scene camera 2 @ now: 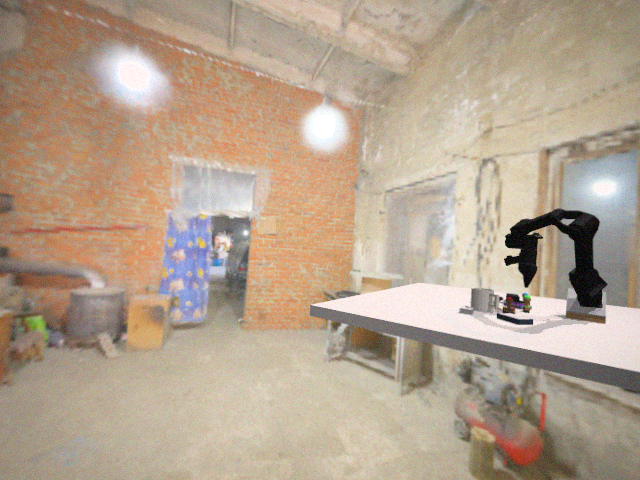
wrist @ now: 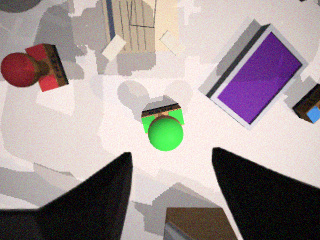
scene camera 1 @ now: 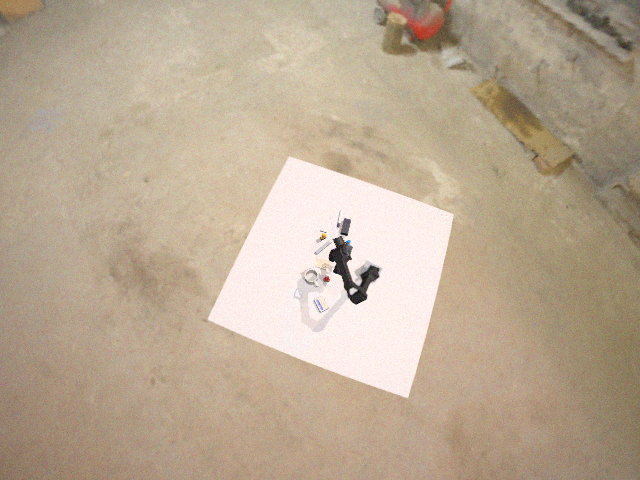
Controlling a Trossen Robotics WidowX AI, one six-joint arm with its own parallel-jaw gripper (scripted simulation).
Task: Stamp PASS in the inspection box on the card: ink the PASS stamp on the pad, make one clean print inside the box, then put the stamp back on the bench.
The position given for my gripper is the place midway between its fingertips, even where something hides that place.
Observation:
I see my gripper [wrist: 172, 156] and a pass stamp [wrist: 163, 125].

